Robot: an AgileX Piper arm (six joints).
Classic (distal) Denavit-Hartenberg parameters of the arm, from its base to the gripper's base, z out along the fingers. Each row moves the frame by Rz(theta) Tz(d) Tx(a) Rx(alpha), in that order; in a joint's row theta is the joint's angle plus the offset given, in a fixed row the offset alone. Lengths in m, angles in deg.
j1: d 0.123  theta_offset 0  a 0  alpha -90
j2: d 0  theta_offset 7.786  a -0.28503  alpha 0
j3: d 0  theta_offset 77.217  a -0.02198  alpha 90
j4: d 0.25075  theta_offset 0  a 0  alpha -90
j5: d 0  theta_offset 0  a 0  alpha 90
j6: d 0.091  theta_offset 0  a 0  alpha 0
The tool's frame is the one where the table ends.
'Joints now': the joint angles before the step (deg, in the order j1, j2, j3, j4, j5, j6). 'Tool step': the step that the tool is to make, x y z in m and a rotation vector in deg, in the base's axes. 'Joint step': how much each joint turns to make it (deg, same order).
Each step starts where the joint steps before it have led.
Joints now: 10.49 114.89 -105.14 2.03 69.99 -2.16
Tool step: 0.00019 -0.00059 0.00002 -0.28 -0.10 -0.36
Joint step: 0.00 0.00 0.00 -0.40 -0.06 0.40
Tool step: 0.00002 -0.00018 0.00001 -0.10 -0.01 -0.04
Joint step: 0.00 0.00 0.00 -0.11 0.01 0.05
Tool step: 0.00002 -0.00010 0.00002 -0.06 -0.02 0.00
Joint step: 0.00 0.00 0.00 -0.06 -0.01 0.00
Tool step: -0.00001 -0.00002 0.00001 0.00 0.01 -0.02
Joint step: 0.00 0.00 0.00 0.00 0.01 0.02
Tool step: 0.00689 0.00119 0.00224 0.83 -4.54 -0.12
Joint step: 0.00 0.00 -0.01 0.00 -4.61 0.00
